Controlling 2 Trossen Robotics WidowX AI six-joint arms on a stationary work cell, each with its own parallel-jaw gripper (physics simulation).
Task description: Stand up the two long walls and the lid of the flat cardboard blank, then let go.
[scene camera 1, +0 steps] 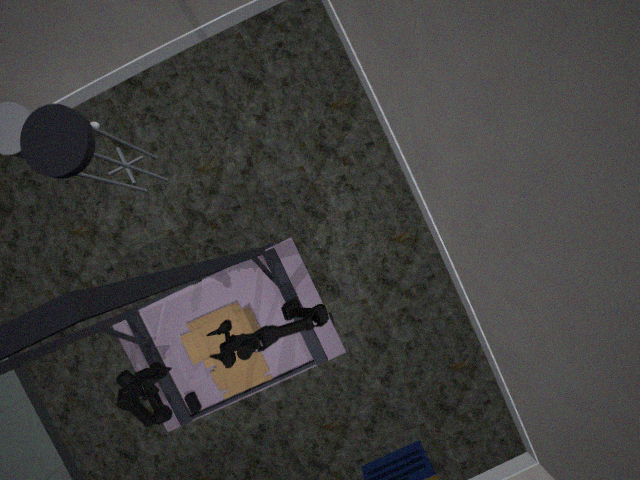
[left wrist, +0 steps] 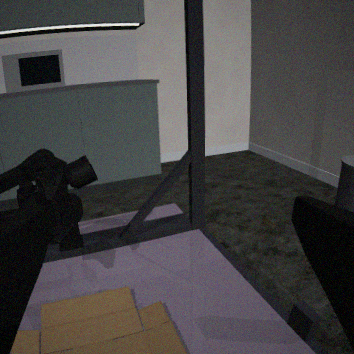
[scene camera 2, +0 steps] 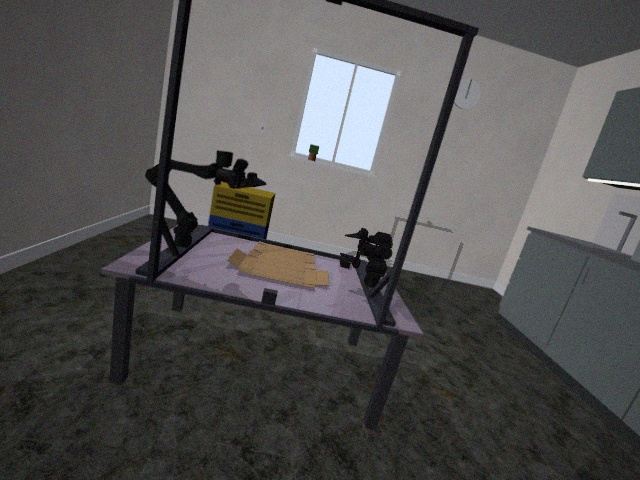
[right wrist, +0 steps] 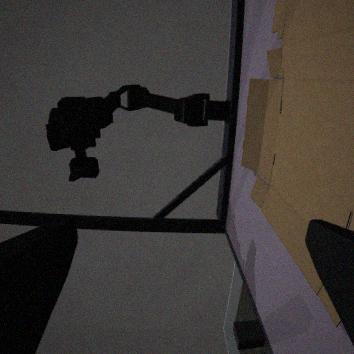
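Seen in the pictures: left gripper, fingertip midpoint: (scene camera 1: 208, 345) (left wrist: 172, 213) (scene camera 2: 261, 184) (right wrist: 66, 161); right gripper, fingertip midpoint: (scene camera 1: 165, 373) (left wrist: 54, 221) (scene camera 2: 342, 244) (right wrist: 194, 231); left arm's base, link origin: (scene camera 1: 293, 304) (scene camera 2: 181, 244) (right wrist: 227, 110); right arm's base, link origin: (scene camera 1: 156, 367) (left wrist: 70, 243) (scene camera 2: 370, 285).
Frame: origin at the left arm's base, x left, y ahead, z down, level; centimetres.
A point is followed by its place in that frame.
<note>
The tan cardboard blank (scene camera 1: 240, 379) @(x 28.2, y 49.5, z 1.5 cm) (scene camera 2: 281, 266) @(x 3.7, y 47.2, z 1.5 cm) (left wrist: 90, 320) @(x -1.9, y 63.9, z 1.3 cm) (right wrist: 320, 125) @(x 2.6, y 49.0, z 1.8 cm) lies spread out on the mauve table (scene camera 1: 302, 273) @(x -14.0, y -12.1, z 2.0 cm) (scene camera 2: 196, 258) @(x -7.9, y 9.7, z 1.9 cm). Its long walls and lid lie about flat; a small end flap (right wrist: 255, 125) @(x -0.7, y 26.9, z 0.2 cm) looks slightly tilted. My left gripper (scene camera 1: 209, 345) @(x -8.0, y 31.8, z -36.7 cm) (left wrist: 172, 213) @(x -8.0, y 31.8, z -36.7 cm) is open and empty, level, high above the blank; its arm hides part of the blank in scene camera 1. My right gripper (scene camera 2: 344, 249) @(x 0.8, y 73.0, z -16.6 cm) (right wrist: 194, 231) @(x 0.8, y 73.0, z -16.6 cm) is open and empty, low at the right end of the table in scene camera 2, apart from the blank.
Dark frame posts (scene camera 2: 169, 129) @(x -37.9, y 3.9, z -51.1 cm) (scene camera 2: 440, 134) @(x -38.0, y 88.4, z -69.6 cm) stand at both ends of the table. A small black block (scene camera 1: 192, 401) (scene camera 2: 268, 296) is at the table's edge. A yellow and blue crate (scene camera 2: 241, 206) shows behind the table.
</note>
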